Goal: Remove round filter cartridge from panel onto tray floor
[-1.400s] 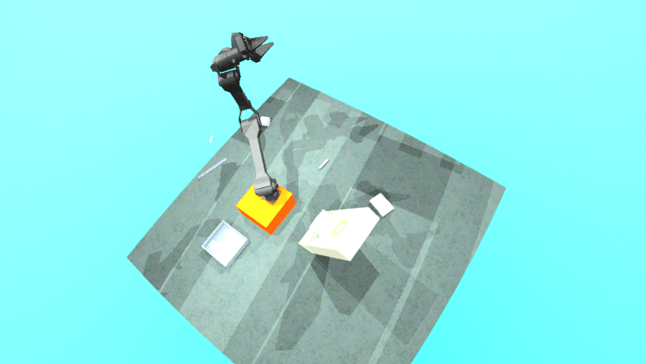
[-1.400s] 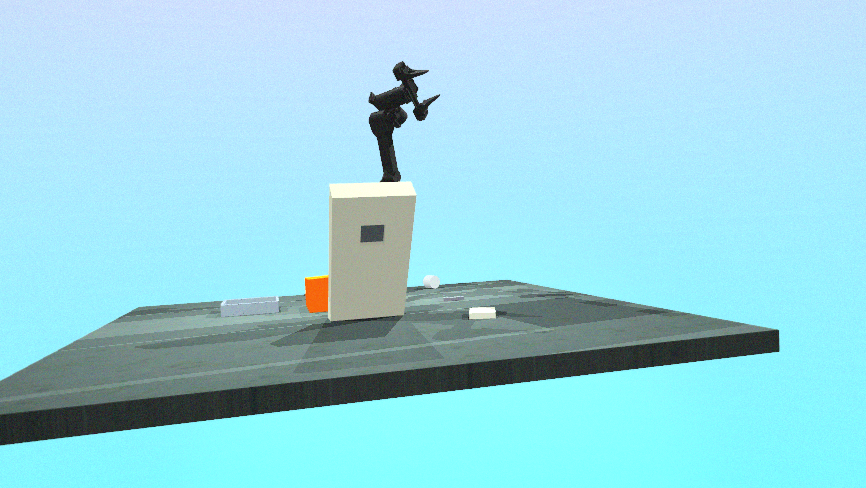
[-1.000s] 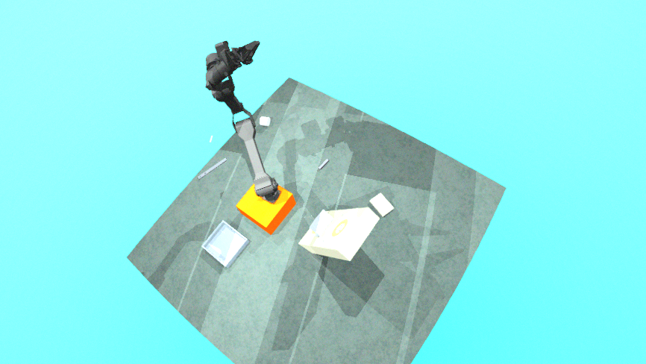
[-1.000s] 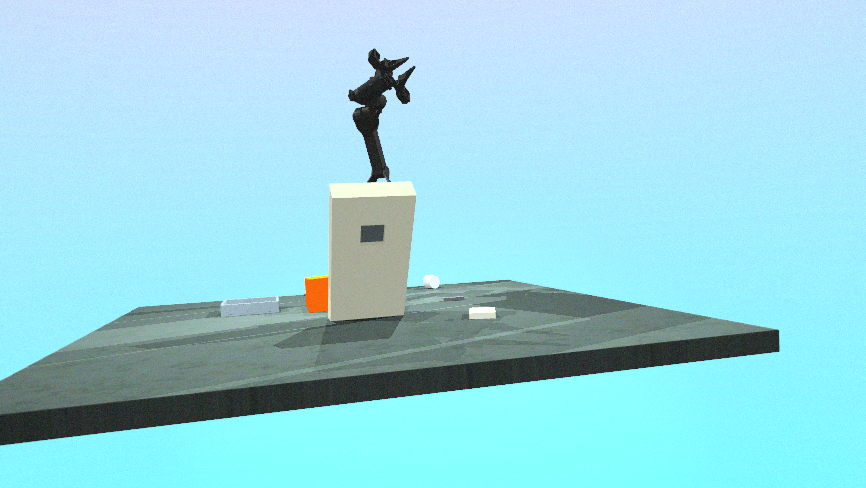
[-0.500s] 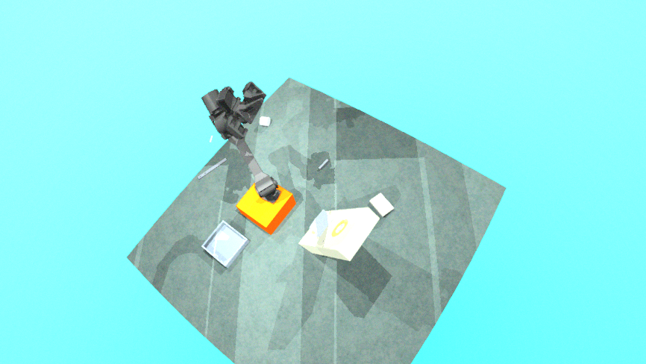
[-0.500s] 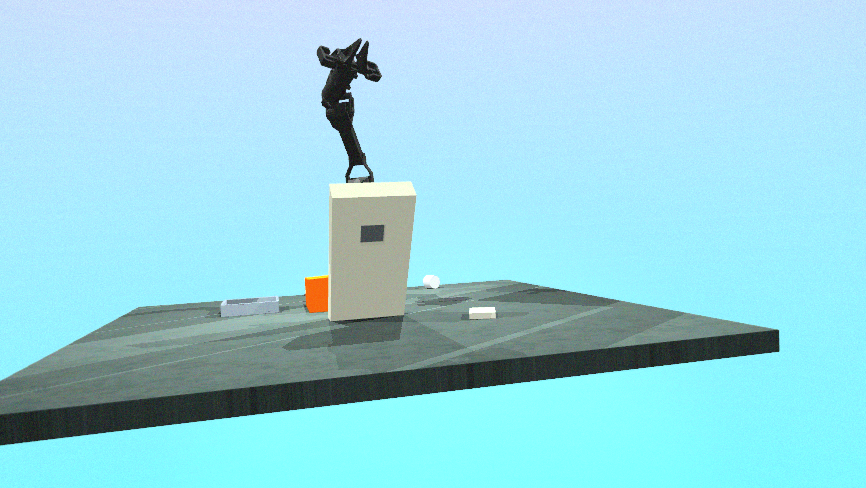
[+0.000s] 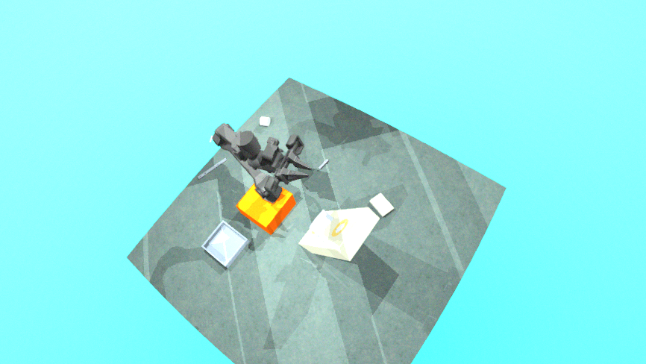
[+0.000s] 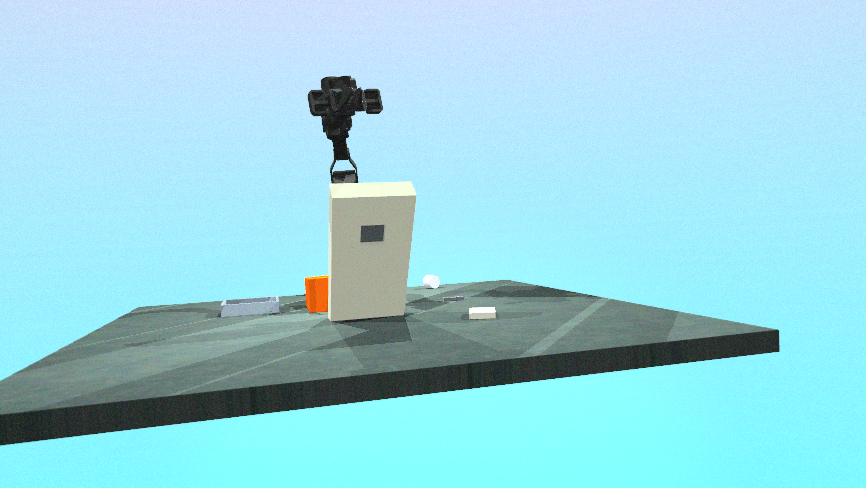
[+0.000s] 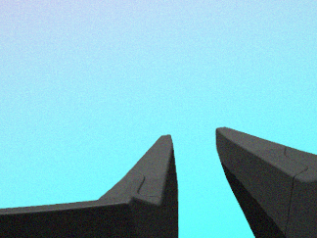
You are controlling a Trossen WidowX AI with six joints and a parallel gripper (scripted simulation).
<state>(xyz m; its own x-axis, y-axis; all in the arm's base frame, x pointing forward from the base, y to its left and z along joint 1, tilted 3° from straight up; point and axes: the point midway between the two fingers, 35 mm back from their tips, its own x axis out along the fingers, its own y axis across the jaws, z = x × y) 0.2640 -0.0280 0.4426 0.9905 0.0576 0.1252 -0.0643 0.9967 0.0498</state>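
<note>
Now: gripper tip 90 mm short of the filter cartridge, 10 mm to the left of it and 330 mm above it. Round my gripper tip: white block: 150 mm ahead, 230 mm to the left, 550 mm below; tray: 380 mm behind, 230 mm to the right, 540 mm below; service panel: 50 mm ahead, 10 mm to the right, 400 mm below.
</note>
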